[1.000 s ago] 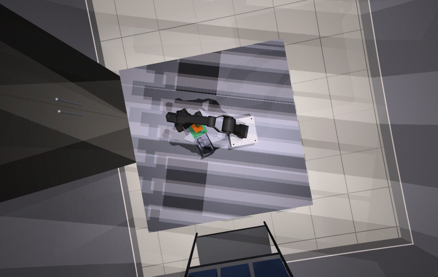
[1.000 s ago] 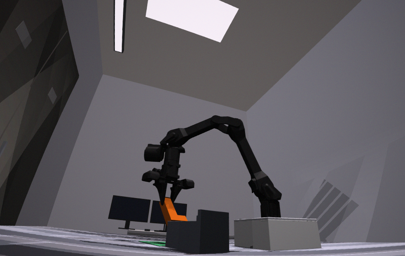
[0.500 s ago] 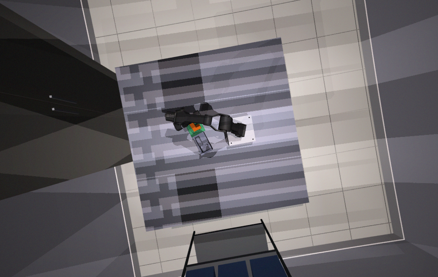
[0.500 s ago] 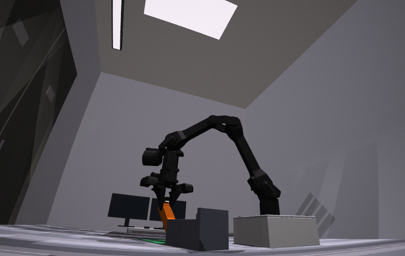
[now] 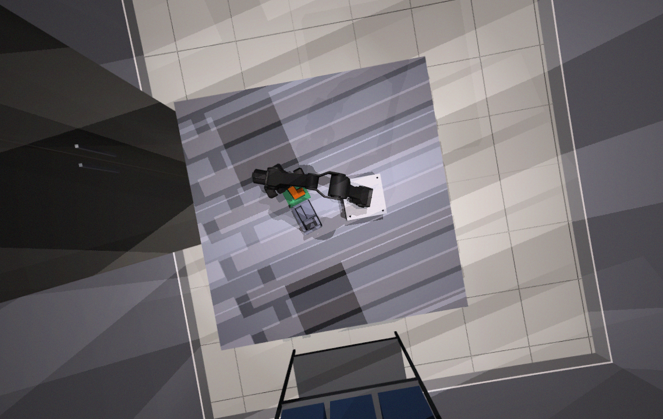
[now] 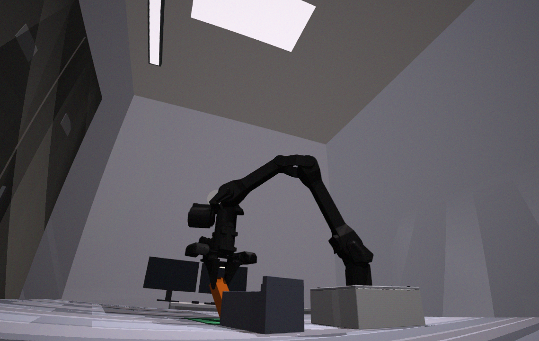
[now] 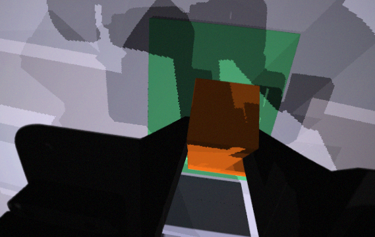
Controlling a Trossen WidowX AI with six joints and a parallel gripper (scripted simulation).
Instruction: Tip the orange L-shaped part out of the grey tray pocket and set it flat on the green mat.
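Now: the orange L-shaped part 20 mm behind my gripper tip, 30 mm to the left of it and 30 mm below it. Round my gripper tip: green mat 20 mm to the left, 90 mm below.
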